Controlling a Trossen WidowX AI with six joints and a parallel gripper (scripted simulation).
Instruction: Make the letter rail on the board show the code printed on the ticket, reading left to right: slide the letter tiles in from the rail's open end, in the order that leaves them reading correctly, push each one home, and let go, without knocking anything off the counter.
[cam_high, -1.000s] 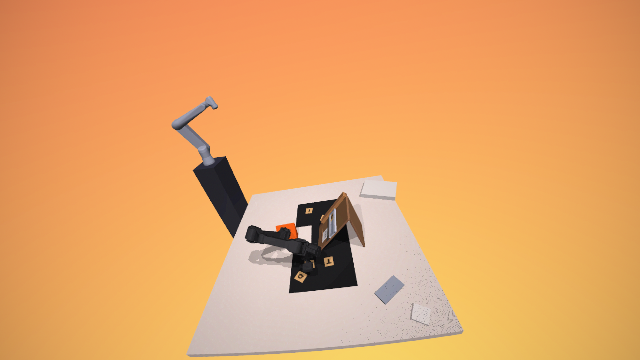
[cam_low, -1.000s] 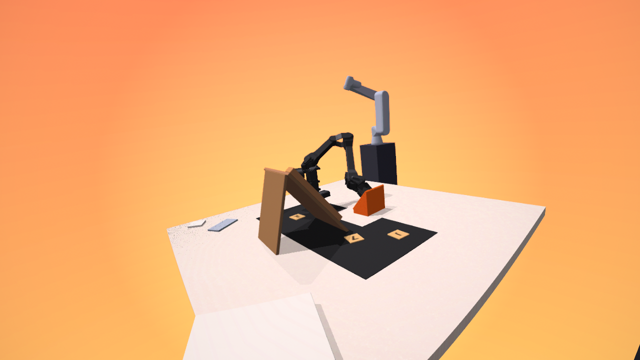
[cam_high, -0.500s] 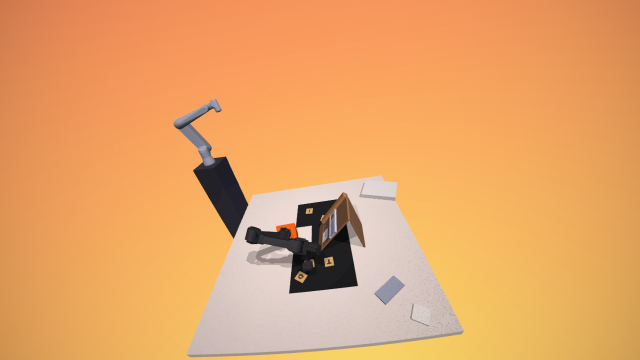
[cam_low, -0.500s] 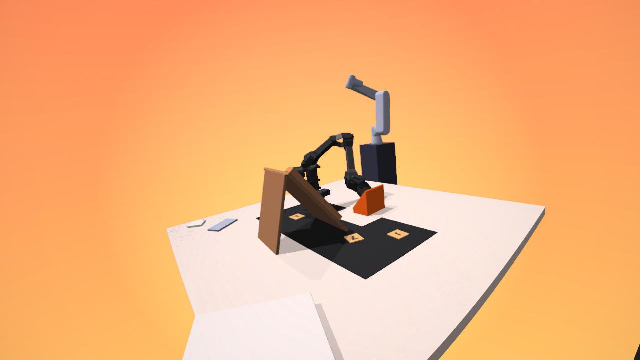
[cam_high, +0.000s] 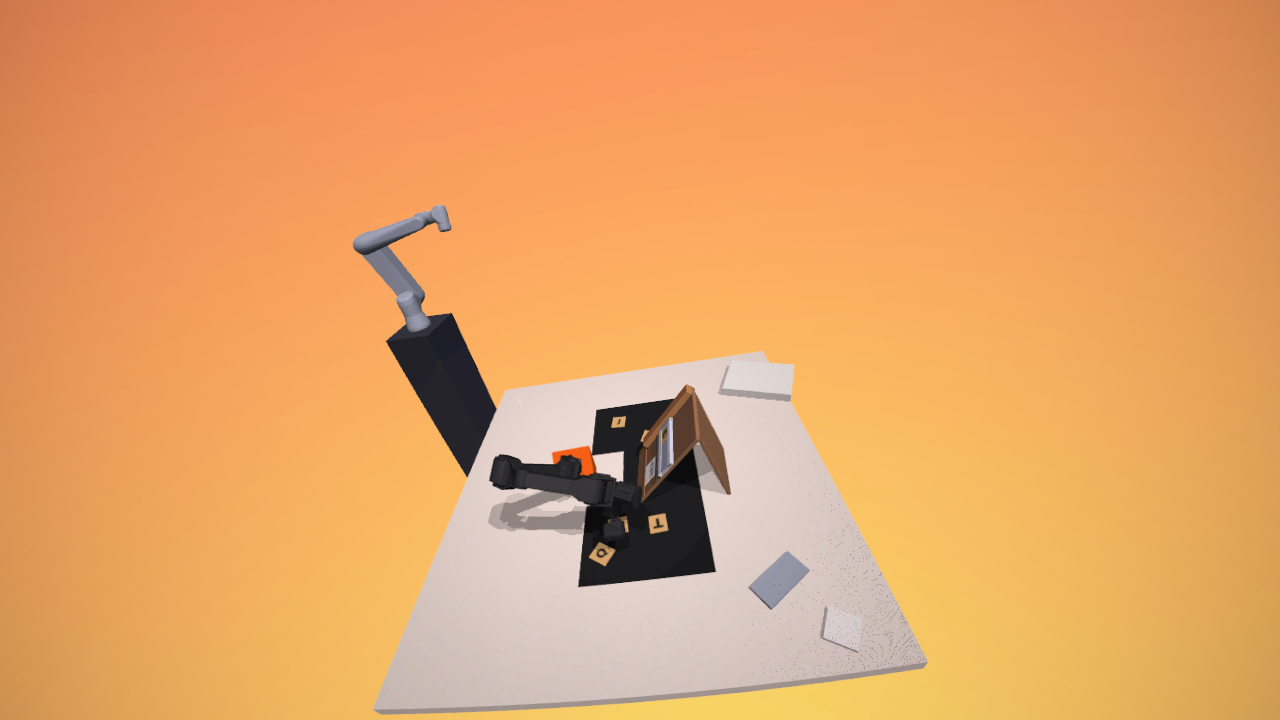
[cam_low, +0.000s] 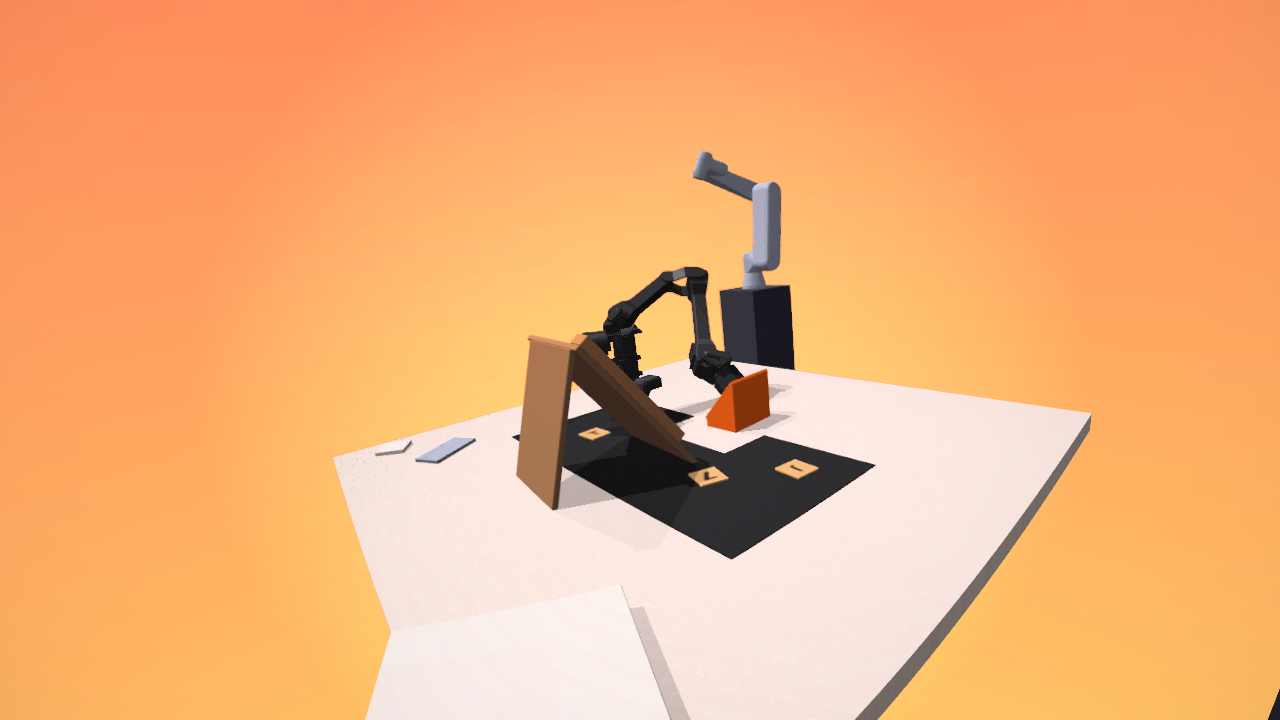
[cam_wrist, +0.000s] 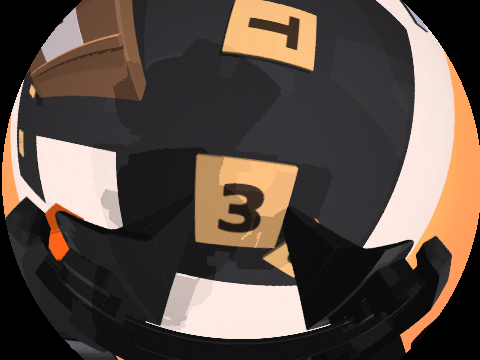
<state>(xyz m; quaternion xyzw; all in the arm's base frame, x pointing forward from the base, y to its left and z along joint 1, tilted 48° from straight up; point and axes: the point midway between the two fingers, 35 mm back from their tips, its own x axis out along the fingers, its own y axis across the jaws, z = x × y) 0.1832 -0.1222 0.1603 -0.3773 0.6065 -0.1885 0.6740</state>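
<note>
Now: the white ticket 100 mm ahead of my gripper tip, 170 mm to the left of it and 60 mm above it. From my gripper tip the other things lie so: black mat (20 mm ahead, 220 mm to the left, 20 mm below); then grey slab (450 mm ahead, 160 mm to the right, 20 mm below); then white square (570 mm ahead, 280 mm to the right, 20 mm below).
</note>
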